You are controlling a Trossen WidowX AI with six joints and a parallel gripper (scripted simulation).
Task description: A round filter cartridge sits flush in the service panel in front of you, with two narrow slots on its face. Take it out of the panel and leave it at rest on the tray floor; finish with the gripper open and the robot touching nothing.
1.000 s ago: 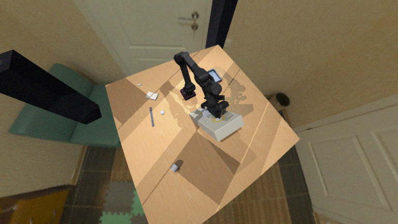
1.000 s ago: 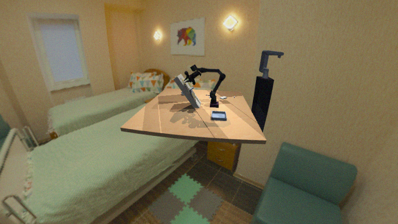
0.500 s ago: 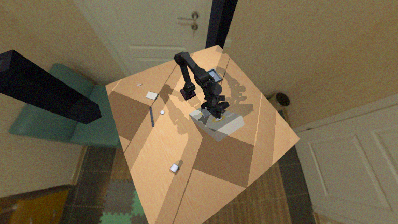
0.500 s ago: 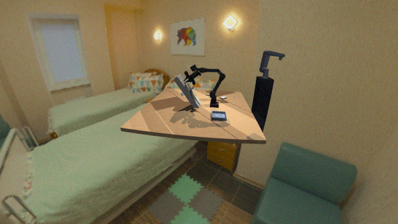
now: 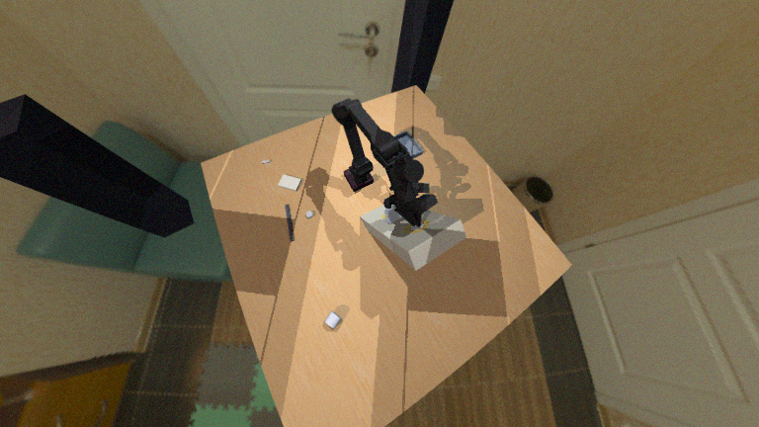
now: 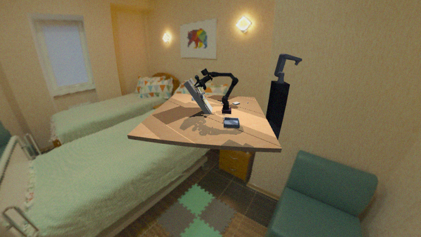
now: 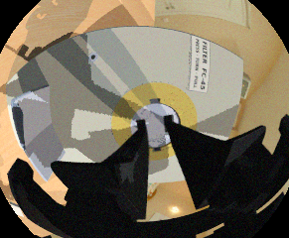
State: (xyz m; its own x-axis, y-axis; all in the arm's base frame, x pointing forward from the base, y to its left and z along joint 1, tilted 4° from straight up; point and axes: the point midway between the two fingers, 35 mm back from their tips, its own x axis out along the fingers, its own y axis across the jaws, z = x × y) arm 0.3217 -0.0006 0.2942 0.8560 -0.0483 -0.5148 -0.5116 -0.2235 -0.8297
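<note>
My gripper tip is now 1 cm short of the round filter cartridge and 1 cm above it. The rest, counted from my gripper tip: white card 51 cm behind, 28 cm to the right, 28 cm below; then dark blue tray 42 cm behind, 30 cm to the left, 28 cm below.
</note>
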